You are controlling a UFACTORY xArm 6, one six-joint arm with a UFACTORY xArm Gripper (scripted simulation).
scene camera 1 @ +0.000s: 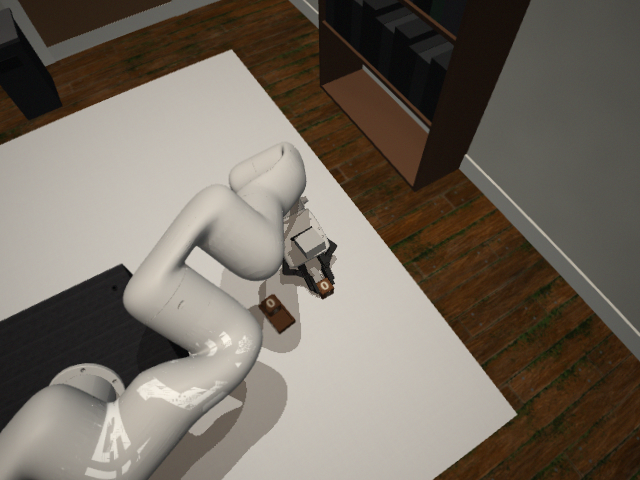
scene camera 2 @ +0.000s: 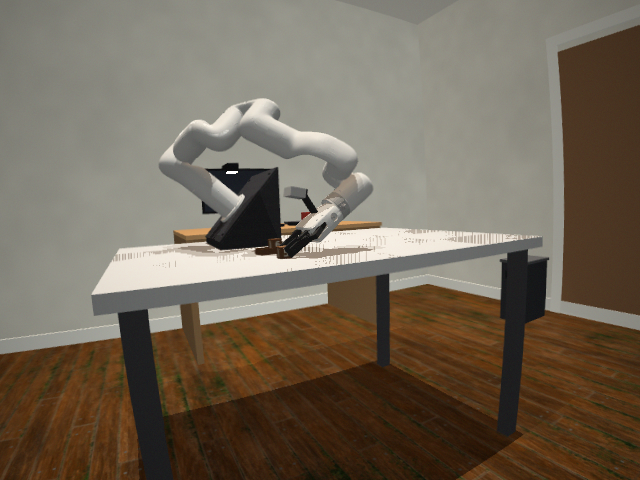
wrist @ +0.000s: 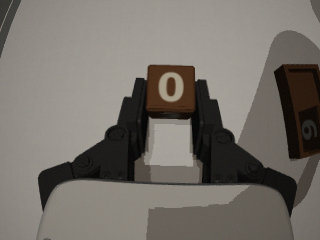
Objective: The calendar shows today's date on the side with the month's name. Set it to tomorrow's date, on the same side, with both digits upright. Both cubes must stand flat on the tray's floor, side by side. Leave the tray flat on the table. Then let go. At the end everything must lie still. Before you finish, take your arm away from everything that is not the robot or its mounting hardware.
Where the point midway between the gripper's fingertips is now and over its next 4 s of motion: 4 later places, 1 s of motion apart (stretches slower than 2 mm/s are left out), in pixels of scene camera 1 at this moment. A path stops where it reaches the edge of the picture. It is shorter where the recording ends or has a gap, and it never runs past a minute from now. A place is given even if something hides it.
The gripper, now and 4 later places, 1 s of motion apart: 324, 288; 324, 276; 324, 274; 324, 274; 323, 274
